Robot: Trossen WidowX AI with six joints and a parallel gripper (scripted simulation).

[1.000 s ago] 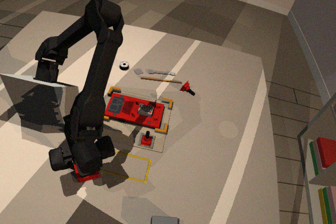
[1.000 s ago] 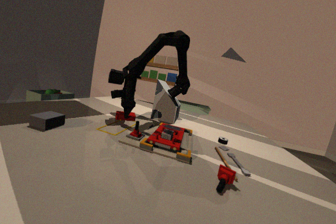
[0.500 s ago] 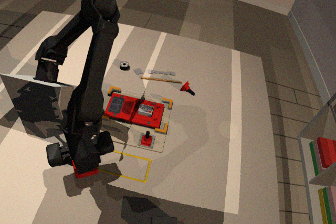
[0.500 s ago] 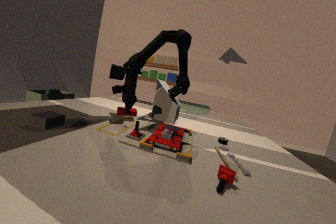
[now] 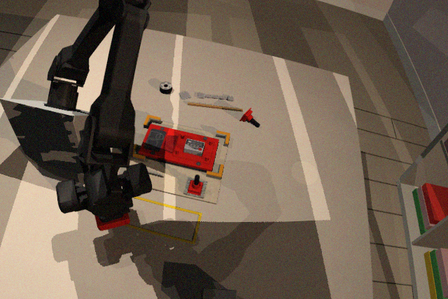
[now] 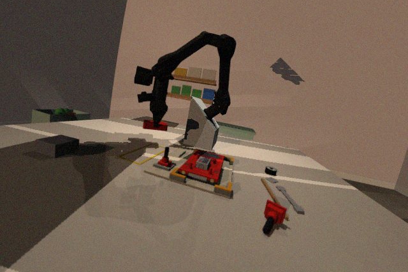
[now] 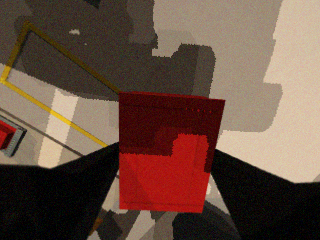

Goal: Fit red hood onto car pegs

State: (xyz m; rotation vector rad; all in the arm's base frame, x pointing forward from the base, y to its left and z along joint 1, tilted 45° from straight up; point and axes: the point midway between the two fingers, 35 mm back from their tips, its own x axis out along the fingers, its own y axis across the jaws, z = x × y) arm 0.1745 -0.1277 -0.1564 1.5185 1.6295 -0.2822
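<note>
The grey engine block is 170 mm ahead of my gripper tip, 240 mm to the left of it and 50 mm below it. Round my gripper tip: black wheel: 60 mm ahead, 480 mm to the left, 70 mm below; then wooden stick: 220 mm ahead, 430 mm to the left, 70 mm below; then red hood: 10 mm above.
</note>
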